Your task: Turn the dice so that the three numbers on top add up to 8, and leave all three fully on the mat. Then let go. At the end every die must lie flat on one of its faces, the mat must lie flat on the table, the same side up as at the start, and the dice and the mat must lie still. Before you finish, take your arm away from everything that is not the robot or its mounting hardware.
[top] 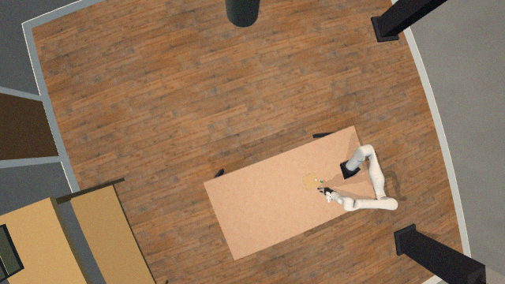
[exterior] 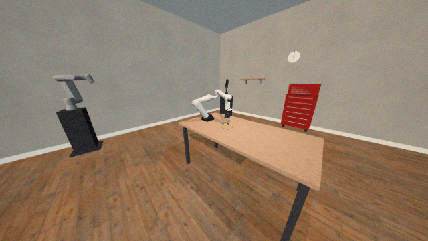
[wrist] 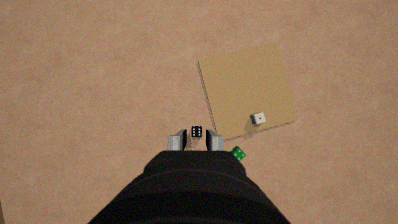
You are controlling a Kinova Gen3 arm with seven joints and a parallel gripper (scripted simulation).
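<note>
My hand is 30 mm above the black die and 10 mm short of it. From my hand the other things lie so: green die (60 mm to the right, 40 mm behind, 30 mm below); then tan mat (90 mm to the right, 70 mm ahead, 40 mm below); then white die (100 mm to the right, 30 mm below, 20 mm ahead).
</note>
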